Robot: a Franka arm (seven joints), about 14 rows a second.
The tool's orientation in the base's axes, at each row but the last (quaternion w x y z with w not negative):
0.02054, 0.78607, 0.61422, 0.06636
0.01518, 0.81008, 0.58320, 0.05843
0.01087, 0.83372, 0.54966, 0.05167
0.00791, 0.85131, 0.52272, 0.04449
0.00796, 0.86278, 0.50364, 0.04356
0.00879, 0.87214, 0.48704, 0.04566
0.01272, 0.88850, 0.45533, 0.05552
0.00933, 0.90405, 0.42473, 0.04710
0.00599, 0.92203, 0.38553, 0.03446
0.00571, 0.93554, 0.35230, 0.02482
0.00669, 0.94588, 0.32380, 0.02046
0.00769, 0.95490, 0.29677, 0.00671
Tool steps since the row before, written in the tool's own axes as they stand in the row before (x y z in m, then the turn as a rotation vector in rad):
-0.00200, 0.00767, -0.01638, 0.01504, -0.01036, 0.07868
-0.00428, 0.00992, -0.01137, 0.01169, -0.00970, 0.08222
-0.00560, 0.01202, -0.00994, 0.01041, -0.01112, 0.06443
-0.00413, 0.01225, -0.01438, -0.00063, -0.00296, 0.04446
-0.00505, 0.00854, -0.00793, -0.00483, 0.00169, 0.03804
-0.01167, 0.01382, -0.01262, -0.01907, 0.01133, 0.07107
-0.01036, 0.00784, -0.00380, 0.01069, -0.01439, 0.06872
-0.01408, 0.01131, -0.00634, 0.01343, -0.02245, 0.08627
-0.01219, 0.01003, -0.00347, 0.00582, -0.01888, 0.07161
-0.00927, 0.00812, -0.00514, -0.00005, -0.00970, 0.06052
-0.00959, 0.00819, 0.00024, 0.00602, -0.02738, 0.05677
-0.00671, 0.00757, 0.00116, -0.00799, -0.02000, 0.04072
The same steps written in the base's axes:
0.00479, -0.00462, 0.01694, 0.00378, 0.02097, -0.07791
0.00674, -0.00771, 0.01188, 0.00375, 0.01774, -0.08162
0.00784, -0.01028, 0.01037, 0.00021, 0.01644, -0.06413
0.00783, -0.00971, 0.01478, 0.00082, 0.00225, -0.04450
0.00429, -0.00884, 0.00805, 0.00227, -0.00389, -0.03812
0.00453, -0.01755, 0.01256, 0.00594, -0.02010, -0.07144
-0.00009, -0.01309, 0.00345, 0.00214, 0.01900, -0.06840
-0.00085, -0.01820, 0.00587, -0.00067, 0.02667, -0.08611
-0.00165, -0.01577, 0.00312, -0.00446, 0.01852, -0.07180
-0.00187, -0.01225, 0.00497, -0.00337, 0.00767, -0.06072
-0.00255, -0.01235, -0.00036, -0.00957, 0.02536, -0.05722
-0.00122, -0.01005, -0.00107, -0.01721, 0.01151, -0.04115

